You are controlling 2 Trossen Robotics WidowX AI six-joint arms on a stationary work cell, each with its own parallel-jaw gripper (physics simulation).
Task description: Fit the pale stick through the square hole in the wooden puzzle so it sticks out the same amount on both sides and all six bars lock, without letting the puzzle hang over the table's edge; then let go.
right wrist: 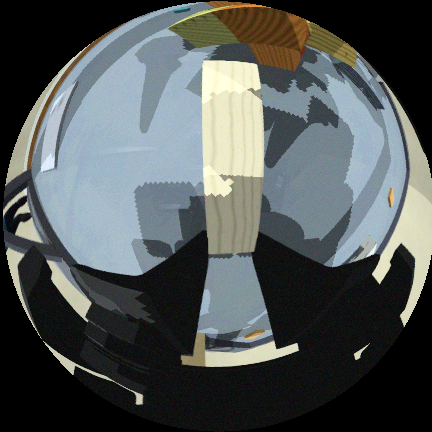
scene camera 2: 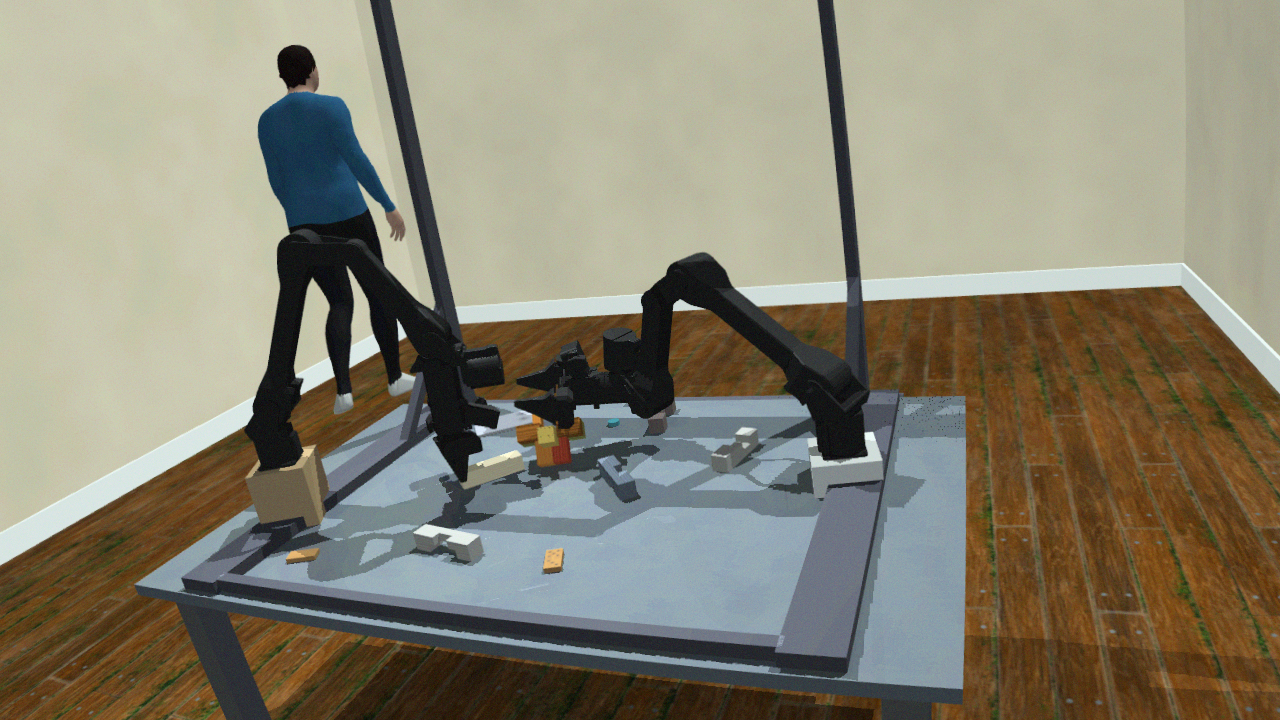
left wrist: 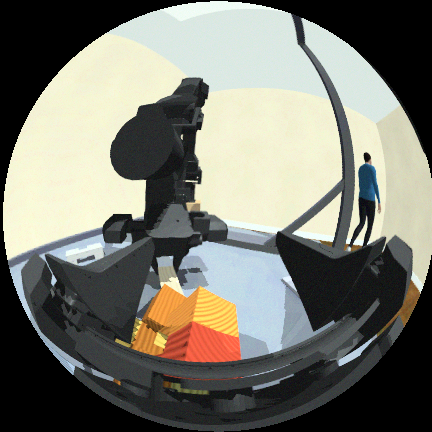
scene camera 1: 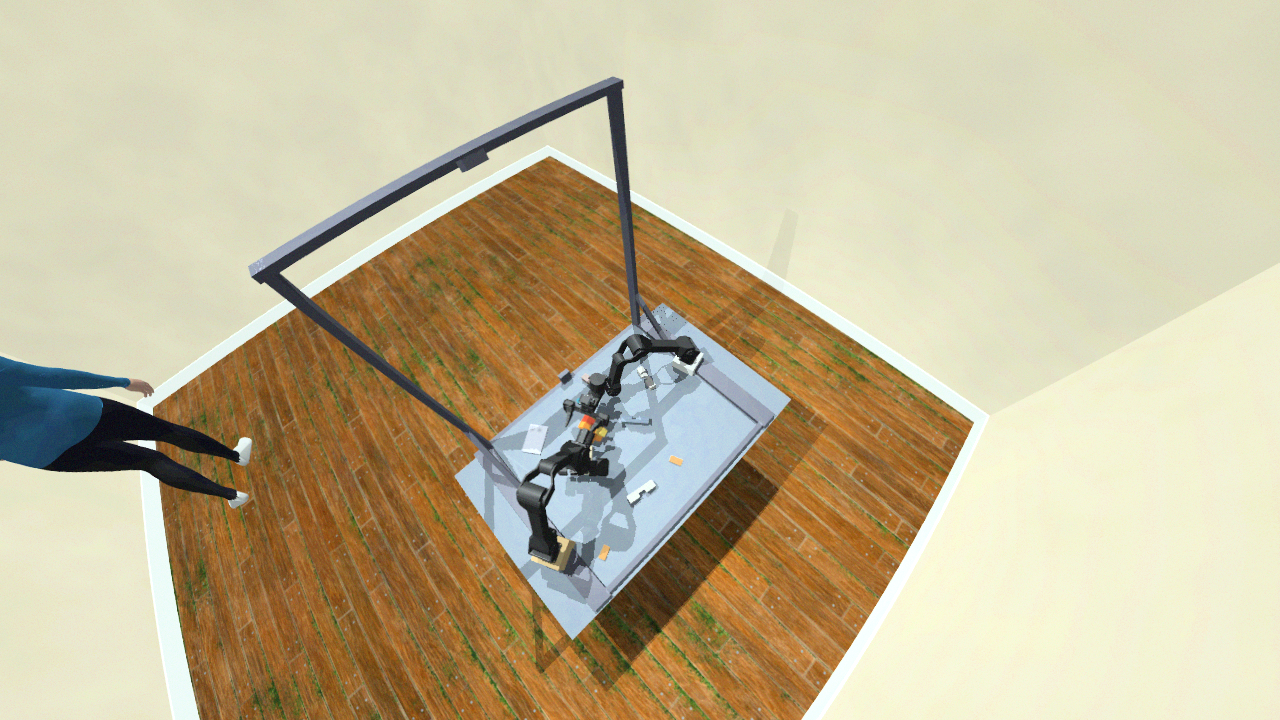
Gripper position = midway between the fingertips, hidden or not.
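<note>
There is a pale stick (scene camera 2: 509, 463), (right wrist: 232, 120), and it is still resting on the table. A raised rim (scene camera 1: 577, 571) is visible to me, as is a frame post (scene camera 1: 279, 283). The stick is in the grip of my right gripper (scene camera 2: 461, 479), (right wrist: 229, 236), (left wrist: 165, 272). I can see my left gripper (scene camera 2: 515, 392), (left wrist: 214, 241), (scene camera 1: 576, 431) too.
</note>
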